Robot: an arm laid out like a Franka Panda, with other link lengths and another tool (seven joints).
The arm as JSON. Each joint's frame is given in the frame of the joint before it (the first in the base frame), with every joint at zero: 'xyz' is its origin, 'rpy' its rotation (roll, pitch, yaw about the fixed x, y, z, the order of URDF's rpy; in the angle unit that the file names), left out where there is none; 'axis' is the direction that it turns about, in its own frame. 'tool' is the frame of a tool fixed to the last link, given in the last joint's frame.
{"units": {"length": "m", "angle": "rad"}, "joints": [
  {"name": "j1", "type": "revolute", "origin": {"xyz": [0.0, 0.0, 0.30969]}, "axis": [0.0, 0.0, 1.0]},
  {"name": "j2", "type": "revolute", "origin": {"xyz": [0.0, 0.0, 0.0], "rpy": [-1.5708, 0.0, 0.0]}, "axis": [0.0, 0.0, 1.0]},
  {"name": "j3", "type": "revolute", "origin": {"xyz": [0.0, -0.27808, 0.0], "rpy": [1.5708, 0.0, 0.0]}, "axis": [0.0, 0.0, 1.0]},
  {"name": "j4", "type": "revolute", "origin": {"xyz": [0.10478, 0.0, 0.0], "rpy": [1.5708, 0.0, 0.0]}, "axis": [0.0, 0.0, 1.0]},
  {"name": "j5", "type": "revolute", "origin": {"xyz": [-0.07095, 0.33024, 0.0], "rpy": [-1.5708, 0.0, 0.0]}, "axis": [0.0, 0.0, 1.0]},
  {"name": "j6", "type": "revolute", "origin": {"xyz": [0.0, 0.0, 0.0], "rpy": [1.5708, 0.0, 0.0]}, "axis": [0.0, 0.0, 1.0]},
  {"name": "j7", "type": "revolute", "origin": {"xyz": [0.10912, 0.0, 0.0], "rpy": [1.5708, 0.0, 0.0]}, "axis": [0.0, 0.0, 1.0]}
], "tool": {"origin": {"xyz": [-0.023, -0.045, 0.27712], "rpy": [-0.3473, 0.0, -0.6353]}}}
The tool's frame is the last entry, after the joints.
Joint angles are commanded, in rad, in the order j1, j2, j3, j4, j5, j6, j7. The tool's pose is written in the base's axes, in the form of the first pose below.
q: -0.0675, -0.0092, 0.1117, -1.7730, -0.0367, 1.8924, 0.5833
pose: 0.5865 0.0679 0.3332 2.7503 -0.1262 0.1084
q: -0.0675, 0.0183, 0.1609, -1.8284, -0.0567, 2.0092, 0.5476
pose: 0.5963 0.0948 0.3067 2.7279 -0.1569 0.2059
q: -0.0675, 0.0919, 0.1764, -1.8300, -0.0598, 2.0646, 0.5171
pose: 0.6053 0.1056 0.2705 2.7370 -0.1380 0.2537
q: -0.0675, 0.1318, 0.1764, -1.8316, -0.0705, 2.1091, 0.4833
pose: 0.6126 0.1052 0.2518 2.7298 -0.1392 0.2939
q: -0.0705, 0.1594, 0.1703, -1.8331, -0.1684, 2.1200, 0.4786
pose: 0.6144 0.0822 0.2328 2.6485 -0.1039 0.3389
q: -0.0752, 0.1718, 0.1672, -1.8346, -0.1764, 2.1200, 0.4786
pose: 0.6136 0.0759 0.2243 2.6463 -0.0892 0.3347
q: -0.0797, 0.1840, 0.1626, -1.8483, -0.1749, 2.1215, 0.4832
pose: 0.6089 0.0706 0.2107 2.6551 -0.0668 0.3204
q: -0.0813, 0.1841, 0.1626, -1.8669, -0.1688, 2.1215, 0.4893
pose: 0.6026 0.0705 0.2024 2.6651 -0.0506 0.3099
